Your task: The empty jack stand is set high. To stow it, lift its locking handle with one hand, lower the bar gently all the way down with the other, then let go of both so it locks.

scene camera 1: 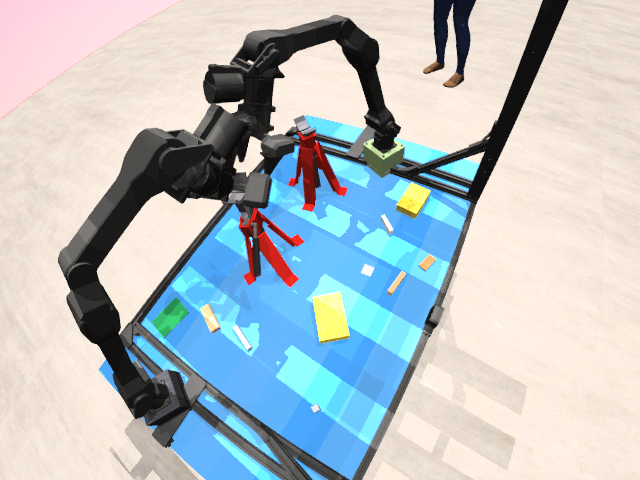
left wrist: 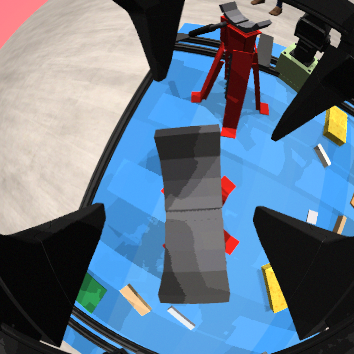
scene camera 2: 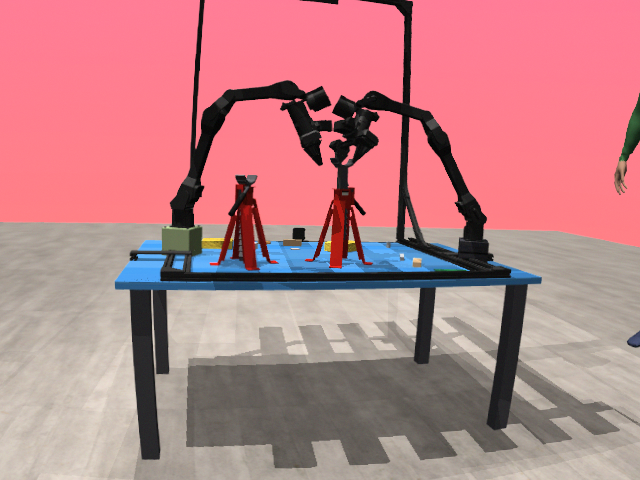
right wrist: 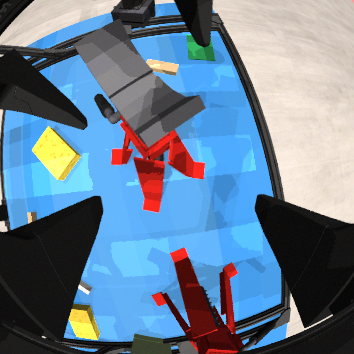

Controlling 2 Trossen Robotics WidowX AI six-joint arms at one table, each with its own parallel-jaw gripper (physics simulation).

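Note:
The red jack stand stands with its grey bar showing above the collar. Its curved saddle is on top. Its dark locking handle slants down beside the collar. My left gripper is open just over the saddle, with its fingers on either side. My right gripper is open and empty, above the tabletop and to the picture's left of the saddle in scene camera 2.
A second red jack stand has its saddle low on its collar. Yellow sponges, small blocks and a green pad lie on the blue table. A black frame borders it.

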